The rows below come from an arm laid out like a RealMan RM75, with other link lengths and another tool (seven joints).
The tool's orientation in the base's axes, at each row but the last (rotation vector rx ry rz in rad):
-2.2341 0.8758 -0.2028
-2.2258 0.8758 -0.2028
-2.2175 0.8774 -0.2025
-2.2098 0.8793 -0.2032
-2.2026 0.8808 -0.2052
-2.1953 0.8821 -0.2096
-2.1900 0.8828 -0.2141
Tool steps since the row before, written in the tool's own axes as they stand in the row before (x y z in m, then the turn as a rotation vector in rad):
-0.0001 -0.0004 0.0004 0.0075 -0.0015 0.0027
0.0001 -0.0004 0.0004 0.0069 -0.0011 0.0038
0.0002 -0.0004 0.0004 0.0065 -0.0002 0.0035
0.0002 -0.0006 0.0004 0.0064 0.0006 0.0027
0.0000 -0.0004 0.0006 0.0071 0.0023 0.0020
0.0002 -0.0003 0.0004 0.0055 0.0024 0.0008
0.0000 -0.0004 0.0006 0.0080 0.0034 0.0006
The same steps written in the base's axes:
0.0003 0.0005 0.0000 0.0075 -0.0025 -0.0018
0.0004 0.0004 0.0000 0.0073 -0.0017 -0.0028
0.0005 0.0003 0.0000 0.0064 -0.0021 -0.0031
0.0006 0.0004 0.0001 0.0055 -0.0029 -0.0031
0.0004 0.0005 -0.0001 0.0049 -0.0046 -0.0039
0.0005 0.0002 -0.0001 0.0032 -0.0043 -0.0029
0.0005 0.0005 -0.0001 0.0044 -0.0065 -0.0037

